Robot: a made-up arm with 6 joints.
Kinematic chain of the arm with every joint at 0, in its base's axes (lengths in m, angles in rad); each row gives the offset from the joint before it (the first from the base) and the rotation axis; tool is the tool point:
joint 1: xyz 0 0 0.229 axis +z
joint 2: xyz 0 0 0 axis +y
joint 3: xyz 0 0 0.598 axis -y
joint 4: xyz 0 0 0 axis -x
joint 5: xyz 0.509 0 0 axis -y
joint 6: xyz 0 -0.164 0 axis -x
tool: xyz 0 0 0
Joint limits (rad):
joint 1: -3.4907..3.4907
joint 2: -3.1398..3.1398
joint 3: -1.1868..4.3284
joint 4: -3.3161..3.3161
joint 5: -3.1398..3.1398
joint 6: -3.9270..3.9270
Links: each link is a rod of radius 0.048 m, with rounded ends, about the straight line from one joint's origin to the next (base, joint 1, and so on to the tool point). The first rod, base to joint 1, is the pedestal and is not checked.
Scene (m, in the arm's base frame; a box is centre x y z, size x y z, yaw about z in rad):
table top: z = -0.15
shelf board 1: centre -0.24 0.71 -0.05 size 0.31 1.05 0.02 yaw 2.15
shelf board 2: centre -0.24 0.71 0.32 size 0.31 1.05 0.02 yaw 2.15
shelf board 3: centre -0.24 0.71 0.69 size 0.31 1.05 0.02 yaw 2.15
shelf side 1: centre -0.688 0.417 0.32 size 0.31 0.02 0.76 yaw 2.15
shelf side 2: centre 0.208 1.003 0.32 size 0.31 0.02 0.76 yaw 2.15
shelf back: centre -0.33 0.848 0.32 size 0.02 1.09 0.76 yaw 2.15
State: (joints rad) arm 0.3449 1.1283 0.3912 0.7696 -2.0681 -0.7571
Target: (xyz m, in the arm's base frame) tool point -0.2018 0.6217 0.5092
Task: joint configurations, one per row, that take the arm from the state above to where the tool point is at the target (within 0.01 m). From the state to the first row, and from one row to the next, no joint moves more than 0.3 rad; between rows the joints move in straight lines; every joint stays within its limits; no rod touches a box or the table.
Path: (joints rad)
1: 0.5994 0.9957 0.2926 0.7542 -2.1222 -0.7798
2: 0.8538 0.8631 0.1939 0.7388 -2.1763 -0.8025
3: 1.1083 0.7305 0.0953 0.7234 -2.2305 -0.8252
4: 1.3628 0.5979 -0.0033 0.7080 -2.2846 -0.8478
5: 1.5839 0.5137 -0.1625 0.7964 -2.2124 -0.8176
6: 1.8051 0.4296 -0.3217 0.8847 -2.1403 -0.7873
7: 2.0263 0.3454 -0.4809 0.9730 -2.0681 -0.7571

